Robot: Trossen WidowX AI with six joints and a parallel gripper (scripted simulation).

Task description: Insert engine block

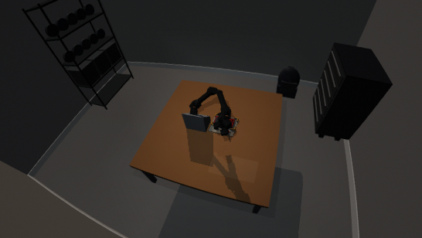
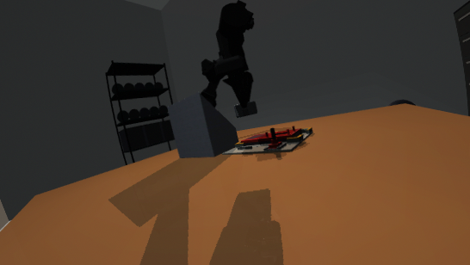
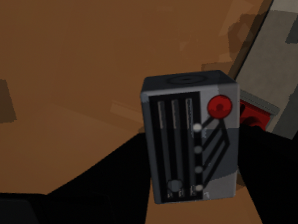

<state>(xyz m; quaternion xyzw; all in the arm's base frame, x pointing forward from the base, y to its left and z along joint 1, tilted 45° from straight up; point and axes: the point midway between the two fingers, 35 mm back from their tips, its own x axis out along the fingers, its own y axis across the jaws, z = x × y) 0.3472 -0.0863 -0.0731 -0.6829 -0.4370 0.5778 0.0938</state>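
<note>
Right now the grey baseplate is 18 cm to the left of my gripper tip, 12 cm below it and 5 cm behind it. Also, from my gripper tip: grey engine block 1 cm below.
</note>
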